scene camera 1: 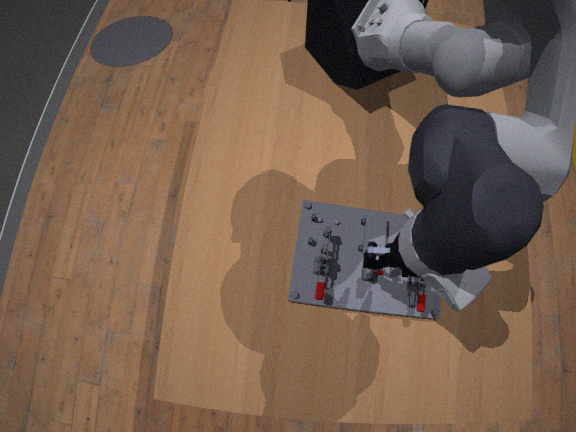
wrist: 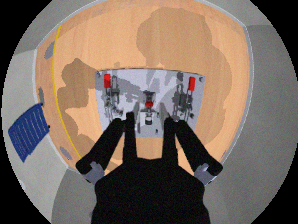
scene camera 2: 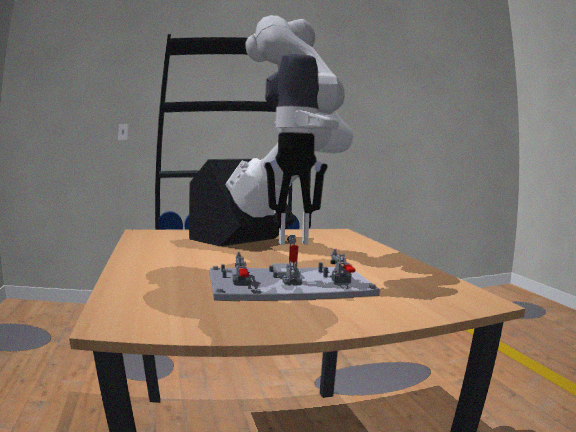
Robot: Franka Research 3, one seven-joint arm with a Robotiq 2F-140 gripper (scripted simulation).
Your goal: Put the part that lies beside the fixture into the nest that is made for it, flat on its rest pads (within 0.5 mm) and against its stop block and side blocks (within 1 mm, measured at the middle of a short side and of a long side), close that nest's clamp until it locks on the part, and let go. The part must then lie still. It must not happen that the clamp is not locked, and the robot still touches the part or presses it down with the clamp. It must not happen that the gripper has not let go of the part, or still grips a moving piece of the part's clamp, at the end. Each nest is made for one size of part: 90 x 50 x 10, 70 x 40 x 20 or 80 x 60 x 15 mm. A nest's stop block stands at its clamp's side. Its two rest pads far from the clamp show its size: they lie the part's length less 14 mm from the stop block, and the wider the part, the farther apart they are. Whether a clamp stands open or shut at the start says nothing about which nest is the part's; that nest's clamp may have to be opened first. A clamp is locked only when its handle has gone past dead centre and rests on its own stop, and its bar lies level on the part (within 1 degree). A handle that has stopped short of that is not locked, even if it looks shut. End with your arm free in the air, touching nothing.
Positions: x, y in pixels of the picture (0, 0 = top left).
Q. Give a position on a grey fixture plate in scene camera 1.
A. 344, 288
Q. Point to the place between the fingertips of my gripper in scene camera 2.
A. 293, 243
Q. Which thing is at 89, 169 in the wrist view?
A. My gripper.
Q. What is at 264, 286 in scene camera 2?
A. A grey fixture plate.
